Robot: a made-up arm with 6 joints.
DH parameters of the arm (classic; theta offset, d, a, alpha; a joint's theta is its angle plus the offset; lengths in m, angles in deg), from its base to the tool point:
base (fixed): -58.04 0 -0.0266 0
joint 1: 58.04 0.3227 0.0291 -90
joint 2: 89.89 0 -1.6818 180
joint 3: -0.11 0.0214 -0.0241 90
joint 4: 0 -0.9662 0.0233 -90
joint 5: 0 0.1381 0.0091 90
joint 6: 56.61 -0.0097 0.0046 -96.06
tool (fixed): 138.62 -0.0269 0 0
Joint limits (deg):
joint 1: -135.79..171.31
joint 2: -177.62..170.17
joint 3: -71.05..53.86
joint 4: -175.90..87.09
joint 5: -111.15..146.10
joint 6: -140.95..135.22
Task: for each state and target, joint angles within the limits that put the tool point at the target. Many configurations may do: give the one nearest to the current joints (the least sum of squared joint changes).
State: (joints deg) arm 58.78 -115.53 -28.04 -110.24 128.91 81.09
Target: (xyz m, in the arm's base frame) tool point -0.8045 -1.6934 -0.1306
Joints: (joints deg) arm 66.53 -133.28 8.66 -111.97 128.42 80.43
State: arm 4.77 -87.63 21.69 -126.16 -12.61 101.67
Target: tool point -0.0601 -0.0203 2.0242
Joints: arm 22.39 -36.55 -7.02 -77.60 -11.14 109.23
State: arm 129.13 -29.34 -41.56 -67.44 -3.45 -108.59
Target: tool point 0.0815 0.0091 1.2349
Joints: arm 132.06 -34.77 -58.17 -63.32 -3.25 -109.85
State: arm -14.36 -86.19 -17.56 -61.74 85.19 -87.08
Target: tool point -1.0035 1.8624 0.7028
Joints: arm -63.33 -105.51 20.28 -62.77 85.02 -86.04
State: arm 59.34 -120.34 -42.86 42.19 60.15 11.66
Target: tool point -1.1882 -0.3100 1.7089
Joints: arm 9.53 -74.25 -12.12 49.19 62.39 11.73
